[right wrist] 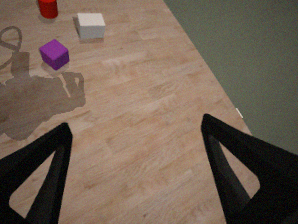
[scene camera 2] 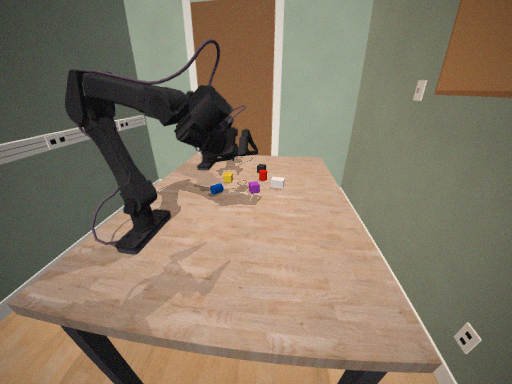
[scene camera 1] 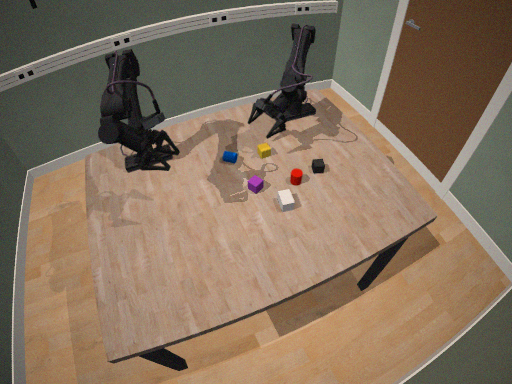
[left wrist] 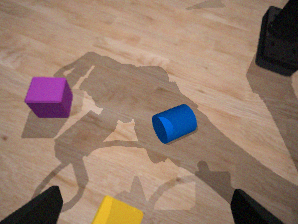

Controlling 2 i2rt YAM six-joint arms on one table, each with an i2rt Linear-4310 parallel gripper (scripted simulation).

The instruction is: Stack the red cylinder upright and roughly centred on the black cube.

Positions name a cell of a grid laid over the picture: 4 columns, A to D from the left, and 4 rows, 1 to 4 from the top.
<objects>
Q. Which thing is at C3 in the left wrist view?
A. A blue cylinder.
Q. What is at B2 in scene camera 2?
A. The right gripper.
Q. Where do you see a purple cube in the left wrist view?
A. A2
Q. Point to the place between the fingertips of the left gripper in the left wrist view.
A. B4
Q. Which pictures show the right gripper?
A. The right wrist view, scene camera 2 and scene camera 1 only.
</objects>
